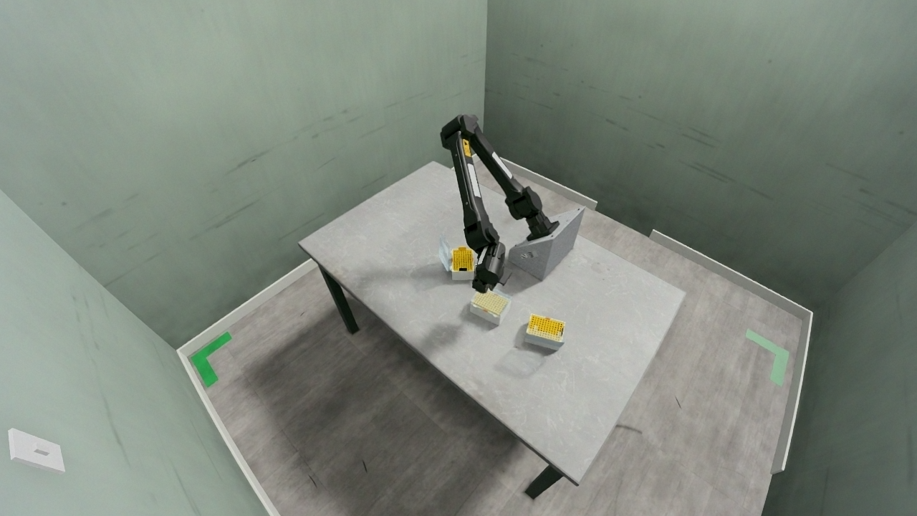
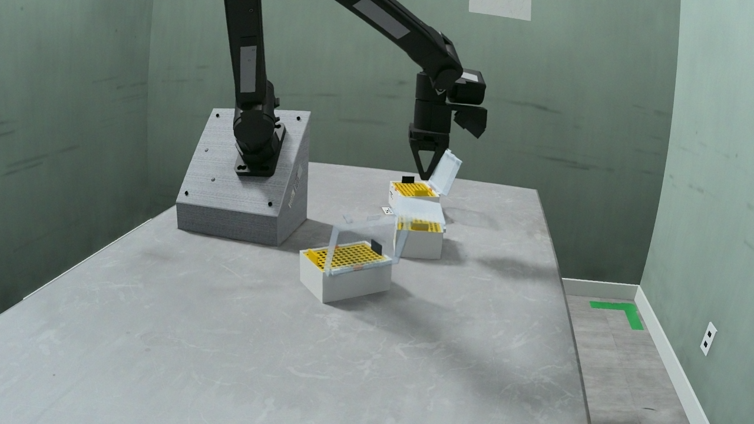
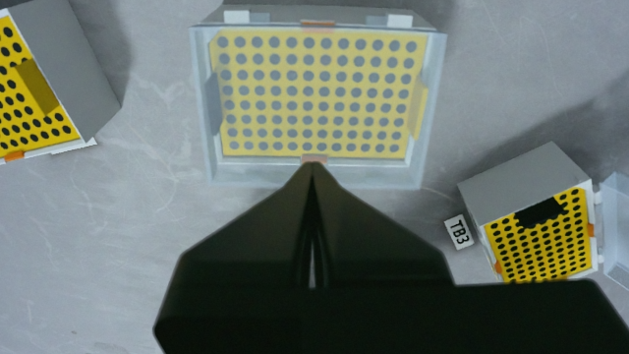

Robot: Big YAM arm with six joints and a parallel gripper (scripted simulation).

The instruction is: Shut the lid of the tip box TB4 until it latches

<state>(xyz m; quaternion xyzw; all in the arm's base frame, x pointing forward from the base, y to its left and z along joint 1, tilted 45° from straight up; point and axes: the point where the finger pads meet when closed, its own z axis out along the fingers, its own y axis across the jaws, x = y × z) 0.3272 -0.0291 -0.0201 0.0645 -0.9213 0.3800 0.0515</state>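
The tip box is 9 cm below my hand. The rest, counted from my hand: tag 17 cm to the right, 14 cm below, 14 cm behind.
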